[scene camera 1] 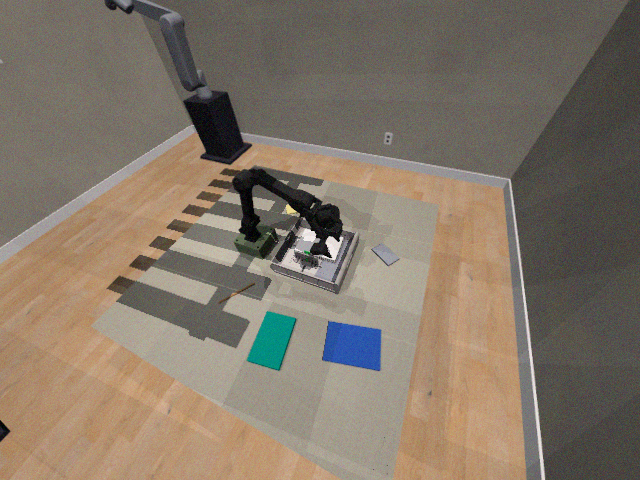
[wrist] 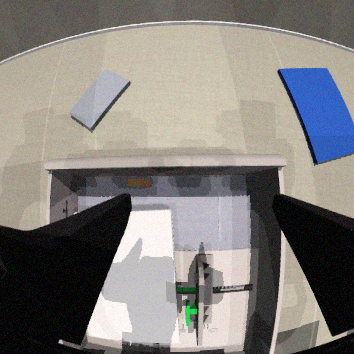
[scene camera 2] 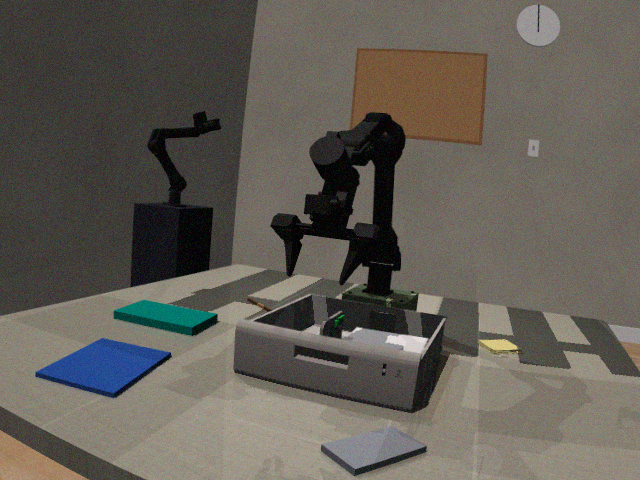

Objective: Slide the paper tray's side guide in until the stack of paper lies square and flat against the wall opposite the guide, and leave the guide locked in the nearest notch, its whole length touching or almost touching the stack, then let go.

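Frame: origin at the arm's base, x ahead, y left, z up, level; centimetres.
Seen in the pictures: gripper, fingertip midpoint: point(scene camera 1: 335, 249) point(wrist: 203, 201) point(scene camera 2: 314, 280); arm's base, link origin: point(scene camera 1: 252, 236) point(scene camera 2: 377, 292).
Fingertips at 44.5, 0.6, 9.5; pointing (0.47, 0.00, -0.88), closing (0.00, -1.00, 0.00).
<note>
Offsets run from my fingertips to a thing's top centre, as dx, dy, dz.
The grey paper tray @[-11.2, +4.1, -7.7] point(scene camera 1: 305, 277) point(scene camera 2: 268, 356) point(wrist: 165, 162) stands on the table. A white paper stack point(scene camera 2: 410, 342) point(wrist: 150, 230) lies in its left part in the wrist view, its visible edges roughly parallel to the tray walls. My finger hides its far-left edge, so contact with the opposite wall cannot be seen. The side guide @[-14.3, -0.2, -9.1] point(scene camera 2: 330, 324) point(wrist: 201, 295) stands upright to the right of the stack, with a visible gap between them. Its green latch @[-14.3, +0.8, -9.1] point(scene camera 2: 339, 321) point(wrist: 190, 312) is on the stack side; whether it is locked cannot be told. My gripper point(scene camera 2: 315, 279) point(wrist: 203, 201) is wide open and empty, above the tray.
A grey-blue slab @[+19.5, +18.1, -16.2] point(scene camera 1: 385, 254) point(scene camera 2: 373, 449) point(wrist: 100, 100) lies beyond the tray's handle side. A blue panel @[+18.3, -28.5, -16.4] point(scene camera 1: 353, 345) point(scene camera 2: 104, 365) point(wrist: 320, 115), a teal block @[-11.4, -38.8, -15.4] point(scene camera 1: 272, 340) point(scene camera 2: 164, 316), a brown stick @[-37.5, -27.5, -16.6] point(scene camera 1: 236, 292) and yellow notes @[-39.5, +31.1, -16.1] point(scene camera 2: 498, 345) lie around the tray.
</note>
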